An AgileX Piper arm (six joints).
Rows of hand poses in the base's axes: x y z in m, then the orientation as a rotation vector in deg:
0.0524 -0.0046 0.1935 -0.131 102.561 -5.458
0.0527 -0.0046 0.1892 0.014 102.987 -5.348
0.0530 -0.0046 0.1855 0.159 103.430 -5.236
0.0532 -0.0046 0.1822 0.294 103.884 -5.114
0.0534 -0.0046 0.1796 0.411 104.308 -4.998
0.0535 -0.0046 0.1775 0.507 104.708 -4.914
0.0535 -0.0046 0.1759 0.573 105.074 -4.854
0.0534 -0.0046 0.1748 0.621 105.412 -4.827
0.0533 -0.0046 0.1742 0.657 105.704 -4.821
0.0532 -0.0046 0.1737 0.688 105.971 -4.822
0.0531 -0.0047 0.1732 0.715 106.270 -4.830
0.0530 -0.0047 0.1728 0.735 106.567 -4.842
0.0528 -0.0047 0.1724 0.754 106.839 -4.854
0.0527 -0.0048 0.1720 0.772 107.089 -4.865
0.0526 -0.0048 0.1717 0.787 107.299 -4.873
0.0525 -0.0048 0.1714 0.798 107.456 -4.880
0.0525 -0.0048 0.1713 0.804 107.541 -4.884
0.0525 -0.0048 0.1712 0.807 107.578 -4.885
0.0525 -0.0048 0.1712 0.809 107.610 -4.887
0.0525 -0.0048 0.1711 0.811 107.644 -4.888
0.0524 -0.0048 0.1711 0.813 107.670 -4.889
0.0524 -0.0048 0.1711 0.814 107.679 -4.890
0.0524 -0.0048 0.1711 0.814 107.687 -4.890
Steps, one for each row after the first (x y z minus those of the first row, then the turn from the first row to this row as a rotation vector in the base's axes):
0.0003 0.0000 -0.0043 0.169 0.418 -0.049
0.0006 0.0000 -0.0080 0.339 0.852 -0.098
0.0008 0.0000 -0.0113 0.510 1.298 -0.134
0.0010 0.0000 -0.0139 0.667 1.715 -0.161
0.0011 0.0000 -0.0160 0.789 2.110 -0.190
0.0011 0.0000 -0.0176 0.877 2.472 -0.211
0.0010 0.0000 -0.0187 0.932 2.808 -0.238
0.0009 0.0000 -0.0193 0.965 3.098 -0.266
0.0008 0.0000 -0.0198 0.990 3.364 -0.294
0.0007 -0.0001 -0.0203 1.009 3.662 -0.324
0.0006 -0.0001 -0.0207 1.021 3.958 -0.351
0.0004 -0.0001 -0.0211 1.032 4.229 -0.378
0.0003 -0.0002 -0.0215 1.042 4.479 -0.402
0.0002 -0.0002 -0.0218 1.052 4.688 -0.421
0.0001 -0.0002 -0.0221 1.058 4.845 -0.436
0.0001 -0.0002 -0.0222 1.061 4.929 -0.445
0.0001 -0.0002 -0.0223 1.064 4.966 -0.448
0.0001 -0.0002 -0.0223 1.064 4.998 -0.451
0.0001 -0.0002 -0.0224 1.066 5.032 -0.454
0.0000 -0.0002 -0.0224 1.067 5.058 -0.457
0.0000 -0.0002 -0.0224 1.067 5.067 -0.458
0.0000 -0.0002 -0.0224 1.067 5.075 -0.458

